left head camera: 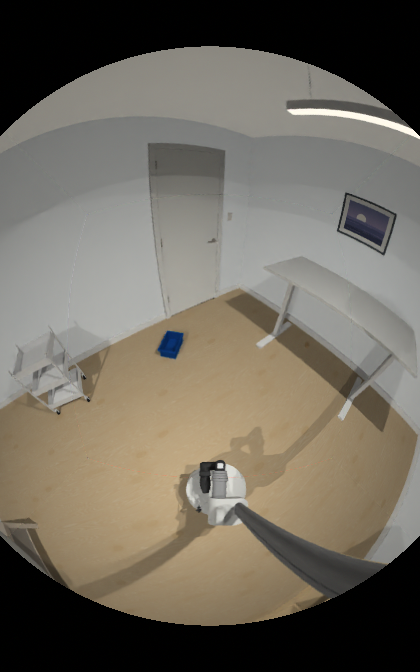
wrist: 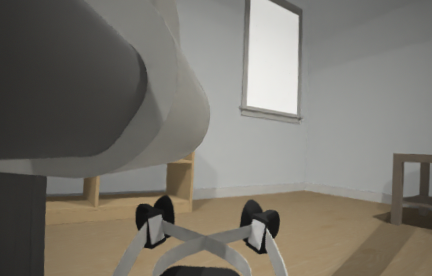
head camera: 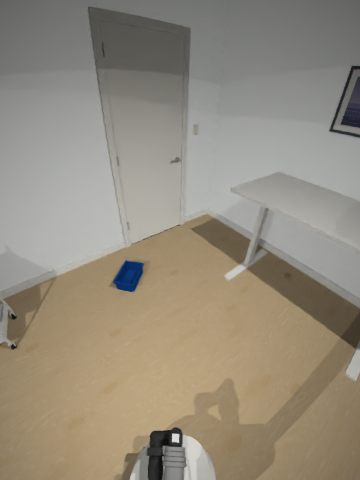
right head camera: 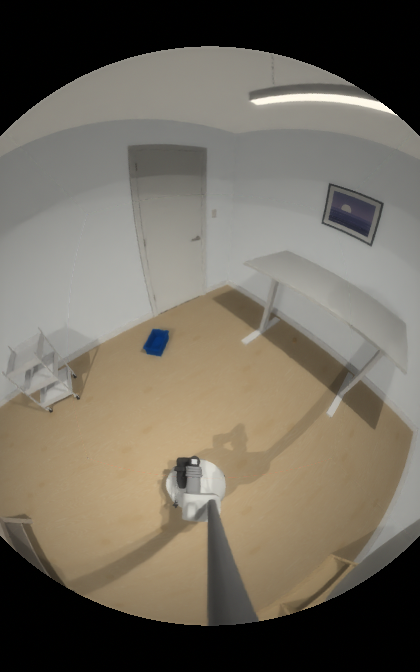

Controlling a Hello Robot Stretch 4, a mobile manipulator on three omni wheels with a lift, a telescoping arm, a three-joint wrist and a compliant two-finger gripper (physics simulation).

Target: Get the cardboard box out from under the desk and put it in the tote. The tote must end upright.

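Places are measured from the robot's base along level axes (x ahead, y left, z up), in millimetres.
Pixels of known places: gripper, fingertip midpoint: [wrist: 208, 214].
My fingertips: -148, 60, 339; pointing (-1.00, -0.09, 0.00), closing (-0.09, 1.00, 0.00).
Behind a point stands the place of what it marks, as x, y, z.
The blue tote [head camera: 128, 276] {1436, 562, -25} [left head camera: 171, 344] [right head camera: 156, 342] stands upright on the floor in front of the door, with its open top facing up. The desk [head camera: 310, 205] {1327, -886, 923} [left head camera: 345, 298] [right head camera: 327, 293], with a pale top and white legs, stands along the right wall. The cardboard box does not show in any view, and no box is seen on the visible floor under the desk. My gripper [wrist: 208, 214] {-148, 60, 339} is open in the wrist view, its two black fingertips well apart with nothing between them. It is far from the tote and the desk.
A white wheeled cart [left head camera: 66, 394] [right head camera: 56, 394] stands by the left wall. In the wrist view, a low wooden shelf [wrist: 185, 185] {-1757, -260, 142} stands along the wall and a brown table [wrist: 397, 192] {-1645, 1099, 178} at the right. The door [head camera: 145, 135] {2149, 414, 1187} is behind the tote.
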